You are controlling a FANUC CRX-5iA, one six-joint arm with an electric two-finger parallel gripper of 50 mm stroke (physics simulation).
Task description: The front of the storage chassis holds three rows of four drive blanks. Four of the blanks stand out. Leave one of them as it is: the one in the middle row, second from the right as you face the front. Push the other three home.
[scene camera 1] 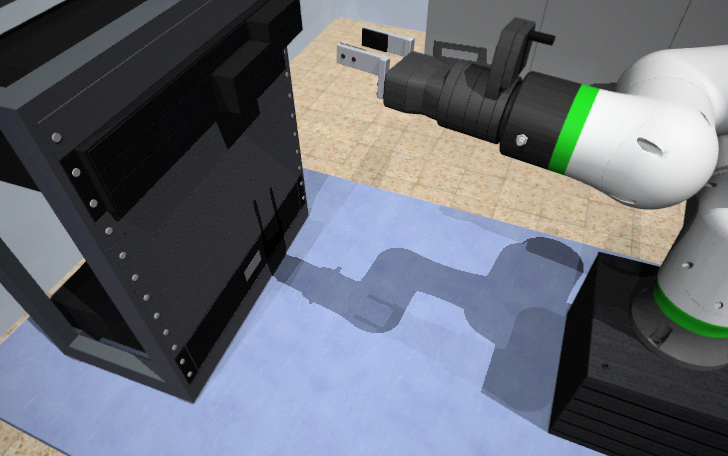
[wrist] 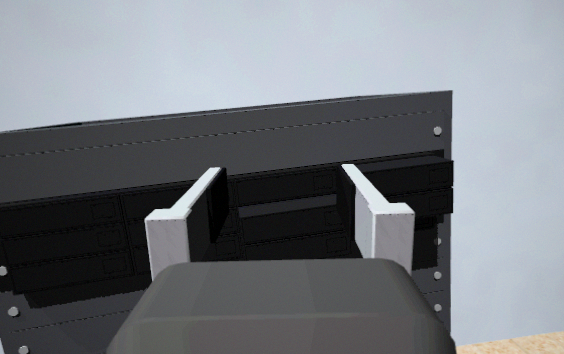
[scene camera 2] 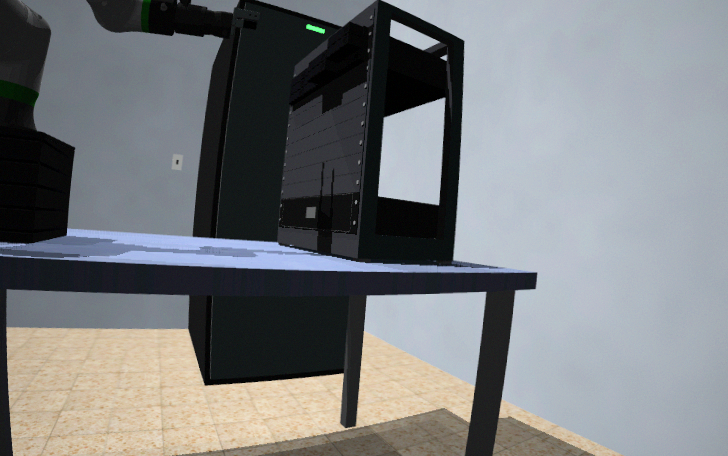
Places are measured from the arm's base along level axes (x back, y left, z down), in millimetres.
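Pixels of known places: gripper, between the fingertips: [scene camera 1: 351,44] [wrist: 282,188] [scene camera 2: 257,21]; arm's base, origin of its link: [scene camera 1: 681,327].
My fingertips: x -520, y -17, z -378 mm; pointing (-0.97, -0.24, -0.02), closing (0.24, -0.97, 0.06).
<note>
For each thing: its top centre in the pictures, then the offset to it from my fingertips. "pt": a spot on its surface instead.
- storage chassis, a spot on its surface: [wrist: 60,215] pt dx -211, dy +170, dz +49 mm
- top blank, centre of its top: [wrist: 377,158] [scene camera 1: 249,4] [scene camera 2: 359,38] dx -213, dy -160, dz +36 mm
- middle blank, a spot on its surface: [wrist: 405,201] pt dx -154, dy -158, dz +72 mm
The storage chassis [scene camera 1: 161,155] [wrist: 60,215] sits high in a black rack. At its right end, the top blank [wrist: 405,180] and the middle blank [wrist: 405,201] stand out. The middle-row blank second from the right [wrist: 290,220] [scene camera 1: 241,64] also stands out. A fourth protruding blank cannot be made out; fingers and gripper body hide part of the front. My gripper [scene camera 1: 351,45] [scene camera 2: 252,18] [wrist: 282,188] is open and empty, in front of and apart from the chassis, with its fingers to either side of the second column from the right in the wrist view.
The rack [scene camera 1: 85,241] [scene camera 2: 372,161] stands on the blue-topped table [scene camera 1: 322,408] [scene camera 2: 268,278]. The robot's black pedestal [scene camera 1: 644,397] [scene camera 2: 32,182] stands opposite its front. A tall dark cabinet [scene camera 2: 268,134] stands behind the table in scene camera 2.
</note>
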